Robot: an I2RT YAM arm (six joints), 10 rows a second.
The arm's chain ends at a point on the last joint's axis. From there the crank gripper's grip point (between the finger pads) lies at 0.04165 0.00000 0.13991 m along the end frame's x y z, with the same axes.
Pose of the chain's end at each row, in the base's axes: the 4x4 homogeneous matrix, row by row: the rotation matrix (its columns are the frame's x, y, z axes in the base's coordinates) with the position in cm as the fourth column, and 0 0 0 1 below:
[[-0.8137, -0.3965, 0.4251, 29.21], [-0.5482, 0.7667, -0.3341, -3.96], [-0.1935, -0.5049, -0.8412, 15.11], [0, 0, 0, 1]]
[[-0.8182, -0.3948, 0.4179, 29.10], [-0.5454, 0.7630, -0.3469, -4.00], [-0.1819, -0.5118, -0.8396, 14.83], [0, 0, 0, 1]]
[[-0.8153, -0.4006, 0.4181, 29.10], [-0.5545, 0.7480, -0.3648, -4.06], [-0.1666, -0.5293, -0.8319, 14.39], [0, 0, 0, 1]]
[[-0.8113, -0.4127, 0.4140, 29.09], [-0.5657, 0.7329, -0.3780, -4.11], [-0.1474, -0.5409, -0.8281, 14.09], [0, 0, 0, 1]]
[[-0.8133, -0.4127, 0.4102, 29.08], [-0.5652, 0.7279, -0.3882, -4.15], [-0.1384, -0.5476, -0.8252, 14.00], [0, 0, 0, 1]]
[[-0.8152, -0.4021, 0.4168, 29.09], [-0.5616, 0.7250, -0.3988, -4.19], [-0.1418, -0.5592, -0.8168, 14.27], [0, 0, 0, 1]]
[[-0.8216, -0.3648, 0.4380, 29.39], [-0.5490, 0.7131, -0.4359, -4.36], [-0.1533, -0.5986, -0.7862, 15.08], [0, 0, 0, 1]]
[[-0.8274, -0.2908, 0.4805, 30.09], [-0.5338, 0.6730, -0.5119, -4.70], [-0.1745, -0.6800, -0.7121, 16.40], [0, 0, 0, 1]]
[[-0.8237, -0.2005, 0.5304, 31.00], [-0.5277, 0.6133, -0.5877, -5.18], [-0.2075, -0.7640, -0.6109, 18.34], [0, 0, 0, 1]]
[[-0.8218, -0.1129, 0.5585, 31.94], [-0.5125, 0.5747, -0.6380, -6.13], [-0.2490, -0.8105, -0.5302, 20.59], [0, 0, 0, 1]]
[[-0.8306, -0.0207, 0.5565, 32.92], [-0.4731, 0.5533, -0.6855, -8.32], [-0.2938, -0.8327, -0.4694, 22.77], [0, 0, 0, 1]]
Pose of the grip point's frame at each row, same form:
[[-0.8137, -0.3965, 0.4251, 31.77], [-0.5482, 0.7667, -0.3341, -10.92], [-0.1935, -0.5049, -0.8412, 2.53], [0, 0, 0, 1]]
[[-0.8182, -0.3948, 0.4179, 31.54], [-0.5454, 0.7630, -0.3469, -11.13], [-0.1819, -0.5118, -0.8396, 2.33], [0, 0, 0, 1]]
[[-0.8153, -0.4006, 0.4181, 31.55], [-0.5545, 0.7480, -0.3648, -11.47], [-0.1666, -0.5293, -0.8319, 2.06], [0, 0, 0, 1]]
[[-0.8113, -0.4127, 0.4140, 31.50], [-0.5657, 0.7329, -0.3780, -11.75], [-0.1474, -0.5409, -0.8281, 1.89], [0, 0, 0, 1]]
[[-0.8133, -0.4127, 0.4102, 31.43], [-0.5652, 0.7279, -0.3882, -11.94], [-0.1384, -0.5476, -0.8252, 1.88], [0, 0, 0, 1]]
[[-0.8152, -0.4021, 0.4168, 31.53], [-0.5616, 0.7250, -0.3988, -12.11], [-0.1418, -0.5592, -0.8168, 2.25], [0, 0, 0, 1]]
[[-0.8216, -0.3648, 0.4380, 32.10], [-0.5490, 0.7131, -0.4359, -12.75], [-0.1533, -0.5986, -0.7862, 3.44], [0, 0, 0, 1]]
[[-0.8274, -0.2908, 0.4805, 33.37], [-0.5338, 0.6730, -0.5119, -14.09], [-0.1745, -0.6800, -0.7121, 5.71], [0, 0, 0, 1]]
[[-0.8237, -0.2005, 0.5304, 34.99], [-0.5277, 0.6133, -0.5877, -15.60], [-0.2075, -0.7640, -0.6109, 8.93], [0, 0, 0, 1]]
[[-0.8218, -0.1129, 0.5585, 36.33], [-0.5125, 0.5747, -0.6380, -17.19], [-0.2490, -0.8105, -0.5302, 12.13], [0, 0, 0, 1]]
[[-0.8306, -0.0207, 0.5565, 37.25], [-0.4731, 0.5533, -0.6855, -19.88], [-0.2938, -0.8327, -0.4694, 14.98], [0, 0, 0, 1]]

